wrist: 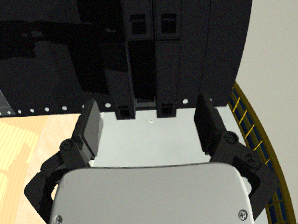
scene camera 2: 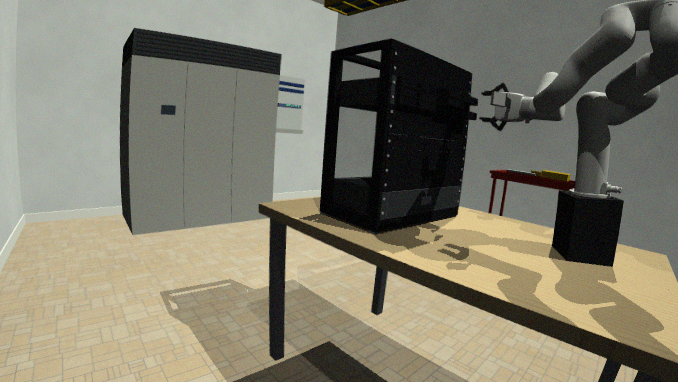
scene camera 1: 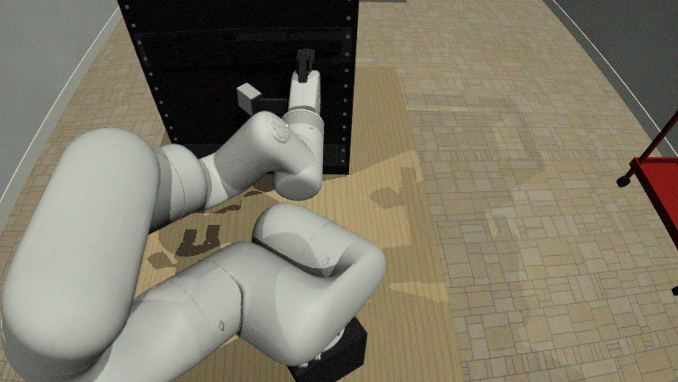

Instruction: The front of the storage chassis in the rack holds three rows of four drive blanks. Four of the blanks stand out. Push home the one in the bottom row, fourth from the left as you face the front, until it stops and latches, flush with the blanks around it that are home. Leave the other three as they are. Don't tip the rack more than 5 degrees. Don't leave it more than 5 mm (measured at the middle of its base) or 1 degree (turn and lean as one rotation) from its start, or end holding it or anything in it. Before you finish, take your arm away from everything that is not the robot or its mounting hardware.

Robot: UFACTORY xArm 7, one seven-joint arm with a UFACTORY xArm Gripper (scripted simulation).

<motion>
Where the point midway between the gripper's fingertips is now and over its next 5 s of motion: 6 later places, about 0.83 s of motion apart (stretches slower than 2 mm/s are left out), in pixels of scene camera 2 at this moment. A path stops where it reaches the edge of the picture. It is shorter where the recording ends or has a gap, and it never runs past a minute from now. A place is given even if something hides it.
My gripper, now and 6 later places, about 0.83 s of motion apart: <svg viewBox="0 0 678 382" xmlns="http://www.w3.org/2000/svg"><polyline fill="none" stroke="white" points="481,106 483,113 472,114 469,115 466,114 464,114 463,114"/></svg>
</motion>
